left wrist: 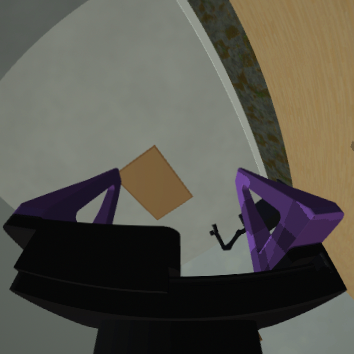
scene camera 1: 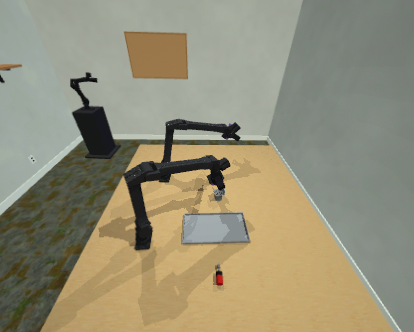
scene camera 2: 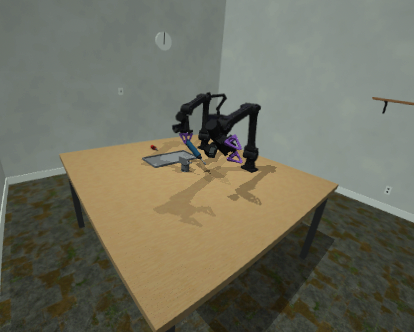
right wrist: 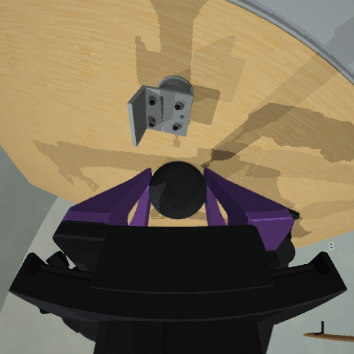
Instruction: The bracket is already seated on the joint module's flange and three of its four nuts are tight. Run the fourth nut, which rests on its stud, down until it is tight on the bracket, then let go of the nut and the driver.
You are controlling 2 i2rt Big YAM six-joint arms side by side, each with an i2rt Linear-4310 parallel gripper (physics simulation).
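Where they show: left gripper, fingertip midpoint: [left wrist: 177,174] [scene camera 2: 241,156]; right gripper, fingertip midpoint: [scene camera 1: 215,183] [scene camera 2: 186,143] [right wrist: 177,174]; left arm's base at its link origin: [scene camera 1: 165,177] [scene camera 2: 249,169]; right arm's base at its link origin: [scene camera 1: 144,240].
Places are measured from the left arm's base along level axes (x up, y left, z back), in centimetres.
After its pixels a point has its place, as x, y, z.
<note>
The grey joint module [scene camera 1: 218,197] {3.7, -25.4, -46.1} [scene camera 2: 185,168] {2.8, -20.2, -47.7} [right wrist: 176,82] {2.1, -25.5, -46.5} stands upright on the table. The L-shaped bracket [right wrist: 167,114] {6.6, -22.6, -45.8} sits on its flange. Four dark nut spots show on the bracket in the right wrist view; which nut is loose I cannot tell. My right gripper [scene camera 1: 216,181] {18.9, -26.7, -43.0} [scene camera 2: 186,138] {18.9, -26.7, -43.0} [right wrist: 177,174] {18.9, -26.7, -43.0} is shut on the driver [scene camera 2: 192,149] {16.7, -19.3, -43.0} [right wrist: 177,191] {21.4, -28.4, -43.0}, which has a blue handle and a black end cap. The driver tilts, its thin shaft pointing down beside the module, apart from the bracket; the cap hides its tip in the right wrist view. My left gripper [scene camera 1: 234,131] {30.7, 35.5, -55.6} [scene camera 2: 233,150] [left wrist: 177,174] {30.7, 35.5, -55.6} is open and empty, high above the table.
A grey tray [scene camera 1: 205,228] {0.4, -50.3, -36.6} [scene camera 2: 164,159] {0.4, -49.4, -48.9} lies near the module. A red-handled tool [scene camera 1: 219,277] {3.3, -80.5, -44.1} [scene camera 2: 154,148] {1.7, -76.8, -44.7} lies on the table beyond the tray from the module. The wooden table [scene camera 1: 295,260] {0.0, -69.8, -89.0} [scene camera 2: 200,260] {0.0, 51.1, -89.0} bears both arm bases.
</note>
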